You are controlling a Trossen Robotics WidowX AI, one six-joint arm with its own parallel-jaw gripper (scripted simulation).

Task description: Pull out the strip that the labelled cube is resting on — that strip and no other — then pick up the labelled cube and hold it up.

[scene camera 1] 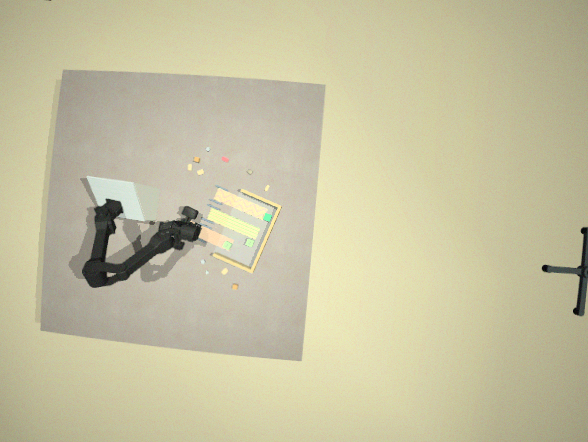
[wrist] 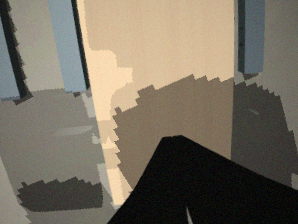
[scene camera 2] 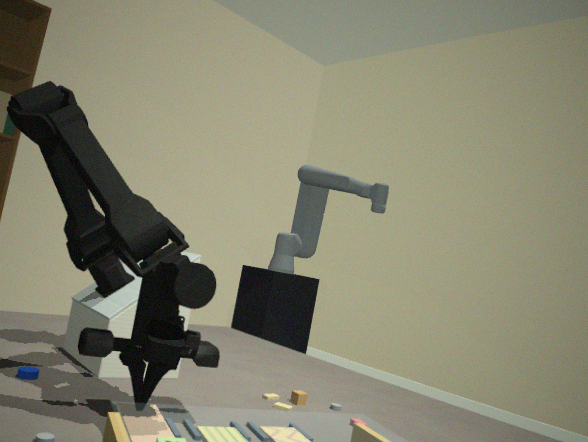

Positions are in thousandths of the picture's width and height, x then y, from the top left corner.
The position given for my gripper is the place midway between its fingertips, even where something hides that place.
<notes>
In view: my gripper (scene camera 2: 236, 929).
My gripper is seen too in the wrist view (wrist: 576, 654).
</notes>
